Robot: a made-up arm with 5 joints. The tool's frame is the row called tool.
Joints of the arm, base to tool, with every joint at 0 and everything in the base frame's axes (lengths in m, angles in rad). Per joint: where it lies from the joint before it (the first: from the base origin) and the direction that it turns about. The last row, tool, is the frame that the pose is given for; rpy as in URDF.
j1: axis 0 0 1 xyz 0.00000 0.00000 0.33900
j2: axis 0 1 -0.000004 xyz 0.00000 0.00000 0.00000
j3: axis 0 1 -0.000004 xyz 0.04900 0.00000 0.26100
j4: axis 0 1 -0.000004 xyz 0.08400 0.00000 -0.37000
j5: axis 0 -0.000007 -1 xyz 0.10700 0.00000 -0.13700
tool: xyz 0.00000 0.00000 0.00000 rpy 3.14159 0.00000 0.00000
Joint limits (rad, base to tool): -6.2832..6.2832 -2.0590..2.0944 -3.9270..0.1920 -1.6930..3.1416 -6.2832..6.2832
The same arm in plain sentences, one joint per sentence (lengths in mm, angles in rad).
The arm has five revolute joints in a row. What follows holds with every joint at zero, and every direction is one of the base frame's.
Joint 1 lies 339.0 mm along +z from the base frame's origin and turns about +z, from -6.2832 to 6.2832 rad.
Joint 2 lies at the same point as joint 1 and turns about +y, from -2.0590 to 2.0944 rad.
Joint 3 lies 49.0 mm along +x and 261.0 mm along +z from joint 2 and turns about +y, from -3.9270 to 0.1920 rad.
Joint 4 lies 84.0 mm along +x and 370.0 mm along -z from joint 3 and turns about +y, from -1.6930 to 3.1416 rad.
Joint 5 lies 107.0 mm along +x and 137.0 mm along -z from joint 4 and turns about -z, from -6.2832 to 6.2832 rad.
The tool frame, which is the frame that the pose is given for, lies at the same point as joint 5; its axes are the base frame's turned by roll 3.1416, pitch 0.0000 and yaw 0.0000 rad (as in URDF: about the fixed x, then y, then z).

